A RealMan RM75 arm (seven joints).
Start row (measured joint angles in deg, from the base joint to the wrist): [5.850, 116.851, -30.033, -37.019, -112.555, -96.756, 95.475]
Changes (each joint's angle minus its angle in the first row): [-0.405, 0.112, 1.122, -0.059, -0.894, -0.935, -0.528]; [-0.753, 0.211, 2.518, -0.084, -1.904, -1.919, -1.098]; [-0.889, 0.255, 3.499, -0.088, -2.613, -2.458, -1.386]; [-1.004, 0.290, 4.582, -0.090, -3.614, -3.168, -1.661]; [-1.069, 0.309, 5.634, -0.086, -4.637, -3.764, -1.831]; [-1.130, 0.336, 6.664, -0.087, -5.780, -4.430, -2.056]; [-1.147, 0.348, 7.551, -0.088, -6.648, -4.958, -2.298]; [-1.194, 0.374, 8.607, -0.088, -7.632, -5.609, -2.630]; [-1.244, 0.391, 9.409, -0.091, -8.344, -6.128, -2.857]
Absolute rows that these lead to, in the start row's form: [5.445, 116.963, -28.911, -37.078, -113.449, -97.691, 94.947]; [5.097, 117.062, -27.515, -37.103, -114.459, -98.675, 94.377]; [4.961, 117.106, -26.534, -37.107, -115.168, -99.214, 94.089]; [4.846, 117.141, -25.451, -37.109, -116.169, -99.924, 93.814]; [4.781, 117.160, -24.399, -37.105, -117.192, -100.520, 93.644]; [4.720, 117.187, -23.369, -37.106, -118.335, -101.186, 93.419]; [4.703, 117.199, -22.482, -37.107, -119.203, -101.714, 93.177]; [4.656, 117.225, -21.426, -37.107, -120.187, -102.365, 92.845]; [4.606, 117.242, -20.624, -37.110, -120.899, -102.884, 92.618]
